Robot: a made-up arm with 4 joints.
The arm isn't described. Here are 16 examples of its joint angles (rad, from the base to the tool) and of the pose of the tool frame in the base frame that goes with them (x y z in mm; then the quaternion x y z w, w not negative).
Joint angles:
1: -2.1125 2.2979 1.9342 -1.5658
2: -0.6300 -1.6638 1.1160 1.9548
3: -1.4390 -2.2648 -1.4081 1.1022
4: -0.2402 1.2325 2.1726 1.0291
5: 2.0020 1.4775 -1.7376 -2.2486
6: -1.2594 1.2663 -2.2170 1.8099
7: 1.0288 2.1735 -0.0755 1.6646
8: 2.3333 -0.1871 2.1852 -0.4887
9: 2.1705 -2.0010 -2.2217 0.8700
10: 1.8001 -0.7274 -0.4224 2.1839
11: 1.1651 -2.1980 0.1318 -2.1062
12: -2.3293 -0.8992 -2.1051 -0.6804
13: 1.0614 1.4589 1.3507 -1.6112
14: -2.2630 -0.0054 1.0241 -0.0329
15: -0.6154 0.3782 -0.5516 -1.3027
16: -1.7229 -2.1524 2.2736 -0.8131
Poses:
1: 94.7 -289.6 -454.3 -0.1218 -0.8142 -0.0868 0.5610
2: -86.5 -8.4 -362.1 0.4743 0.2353 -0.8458 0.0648
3: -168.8 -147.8 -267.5 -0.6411 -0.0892 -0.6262 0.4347
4: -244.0 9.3 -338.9 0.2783 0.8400 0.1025 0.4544
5: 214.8 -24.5 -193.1 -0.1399 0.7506 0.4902 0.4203
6: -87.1 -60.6 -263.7 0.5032 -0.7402 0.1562 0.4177
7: 18.8 132.2 -387.9 -0.0062 -0.0372 -0.2568 0.9657
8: 222.7 -97.5 -431.5 0.0588 -0.8859 -0.3911 0.2425
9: 155.8 34.8 -209.8 -0.0716 -0.8932 0.2582 0.3611
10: 43.2 116.5 -380.5 0.2065 -0.0358 0.6917 0.6911
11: -94.7 293.6 -406.4 -0.0605 -0.0261 -0.5866 0.8072
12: 6.8 -104.3 -120.3 -0.8084 -0.3181 0.4310 0.2442
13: 89.4 220.6 -498.8 0.5135 -0.3565 0.6586 0.4188
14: 59.5 -143.1 -495.0 0.2168 0.4394 0.7940 0.3599
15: 63.8 -48.3 -283.5 -0.2691 0.0419 0.8775 0.3947
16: 65.8 3.4 -421.3 0.7377 -0.5281 0.0802 0.4128
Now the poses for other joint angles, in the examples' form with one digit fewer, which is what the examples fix.
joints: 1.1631 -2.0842 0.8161 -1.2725
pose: -66 231 -502 -0.252 -0.306 -0.766 0.506
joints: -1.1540 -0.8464 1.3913 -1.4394
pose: -32 -25 -507 0.541 -0.344 0.588 0.493
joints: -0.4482 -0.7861 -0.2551 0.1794
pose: -228 -134 -351 -0.127 0.010 -0.254 0.959
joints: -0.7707 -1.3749 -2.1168 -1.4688
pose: -40 -73 -133 -0.444 0.750 0.205 0.445
